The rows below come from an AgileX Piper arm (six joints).
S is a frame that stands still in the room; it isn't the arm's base.
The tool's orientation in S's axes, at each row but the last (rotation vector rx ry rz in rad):
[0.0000, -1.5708, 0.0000]
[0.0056, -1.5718, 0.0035]
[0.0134, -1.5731, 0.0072]
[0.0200, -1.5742, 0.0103]
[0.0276, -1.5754, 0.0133]
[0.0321, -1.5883, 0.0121]
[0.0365, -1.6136, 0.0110]
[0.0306, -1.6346, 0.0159]
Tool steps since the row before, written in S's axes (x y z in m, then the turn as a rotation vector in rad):
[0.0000, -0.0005, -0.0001, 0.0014, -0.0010, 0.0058]
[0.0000, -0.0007, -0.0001, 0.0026, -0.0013, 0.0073]
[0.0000, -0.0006, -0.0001, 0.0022, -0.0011, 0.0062]
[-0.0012, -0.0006, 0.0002, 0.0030, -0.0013, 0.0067]
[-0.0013, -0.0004, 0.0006, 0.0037, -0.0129, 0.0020]
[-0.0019, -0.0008, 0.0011, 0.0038, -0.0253, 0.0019]
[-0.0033, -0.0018, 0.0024, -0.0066, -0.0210, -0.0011]
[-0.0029, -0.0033, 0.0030, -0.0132, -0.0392, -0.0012]
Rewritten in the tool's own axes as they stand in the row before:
[-0.0001, -0.0005, 0.0000, 0.0058, -0.0010, -0.0014]
[-0.0001, -0.0007, 0.0000, 0.0073, -0.0013, -0.0026]
[-0.0001, -0.0006, 0.0000, 0.0062, -0.0011, -0.0022]
[0.0002, -0.0006, 0.0012, 0.0067, -0.0013, -0.0030]
[0.0006, -0.0004, 0.0013, 0.0021, -0.0130, -0.0034]
[0.0011, -0.0007, 0.0019, 0.0022, -0.0254, -0.0031]
[0.0026, -0.0017, 0.0032, -0.0005, -0.0208, 0.0073]
[0.0032, -0.0032, 0.0028, 0.0000, -0.0388, 0.0144]

